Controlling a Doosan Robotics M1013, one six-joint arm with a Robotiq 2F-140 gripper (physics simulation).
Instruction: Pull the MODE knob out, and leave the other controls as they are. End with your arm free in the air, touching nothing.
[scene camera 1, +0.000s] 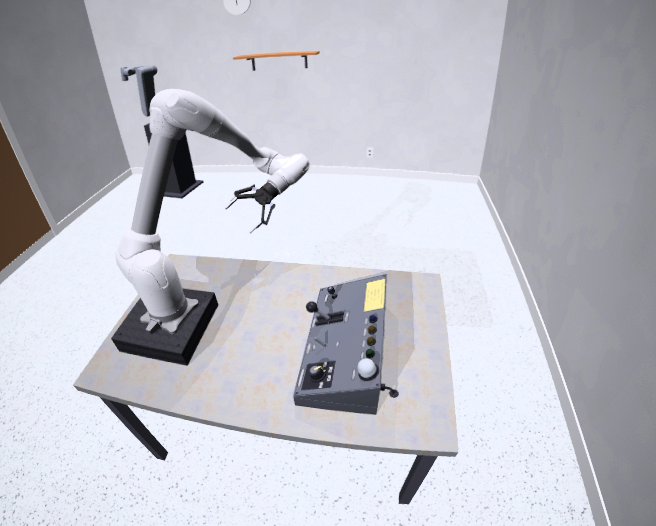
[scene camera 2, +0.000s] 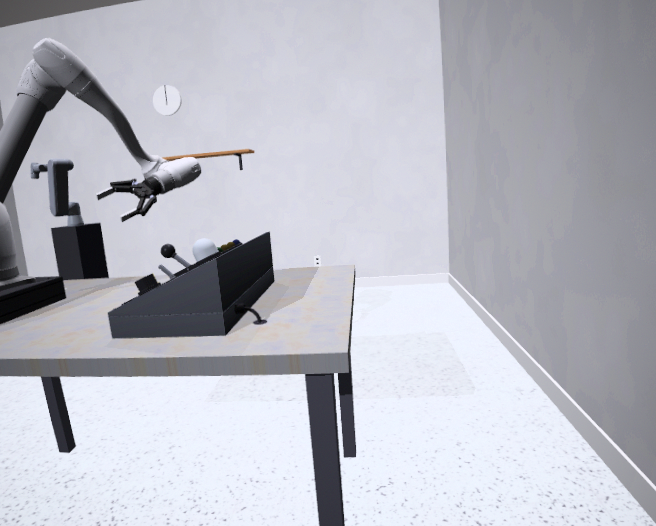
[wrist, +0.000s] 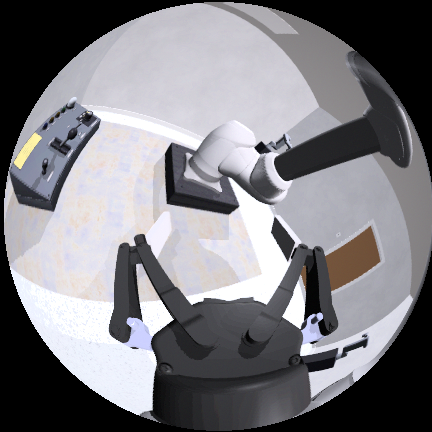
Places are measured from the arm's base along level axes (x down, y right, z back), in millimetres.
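Where they show: gripper, between the fingertips: (scene camera 1: 237, 220) (scene camera 2: 108, 207) (wrist: 221, 222); arm's base, origin of its link: (scene camera 1: 170, 312) (wrist: 201, 172).
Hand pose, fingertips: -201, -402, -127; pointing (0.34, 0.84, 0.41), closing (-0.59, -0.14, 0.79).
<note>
Things, the pixels of their top centre, and the offset from my fingertips, as dx, dy, dz. "*": a spot on its surface instead.
- black knob, centre of its top: (scene camera 2: 144, 274) (scene camera 1: 315, 368) (wrist: 89, 110) +151, +484, -519
- lever with a black ball, centre of its top: (scene camera 2: 167, 244) (scene camera 1: 311, 302) (wrist: 72, 127) +112, +257, -423
- small black-tipped control, centre of its top: (scene camera 1: 333, 287) +143, +129, -459
- white dome, a spot on its surface: (scene camera 2: 204, 249) (scene camera 1: 368, 373) * +99, +489, -683
- yellow label, a spot on its surface: (scene camera 1: 375, 294) * +127, +136, -622
The grey control console (scene camera 1: 346, 364) (scene camera 2: 169, 306) (wrist: 32, 187) stands on the table. Its labels are too small to read, so I cannot tell for sure which control is MODE. A black knob (scene camera 1: 317, 372) (wrist: 88, 115) sits on a dark labelled plate at one end. A lever with a black ball (scene camera 1: 311, 306) (scene camera 2: 167, 250) (wrist: 73, 133) and a small black-tipped control (scene camera 1: 331, 290) (wrist: 45, 163) stand farther along. My gripper (scene camera 1: 239, 220) (scene camera 2: 110, 208) (wrist: 221, 222) is wide open and empty, high in the air, well away from the console and touching nothing.
A white dome (scene camera 1: 366, 368) (scene camera 2: 204, 249) (wrist: 72, 102), several small coloured buttons and a yellow label (scene camera 1: 375, 294) (wrist: 28, 151) are on the console. A black cable leaves its rear. My arm's black base (scene camera 1: 158, 347) stands on the table (scene camera 1: 240, 383) (scene camera 2: 164, 365).
</note>
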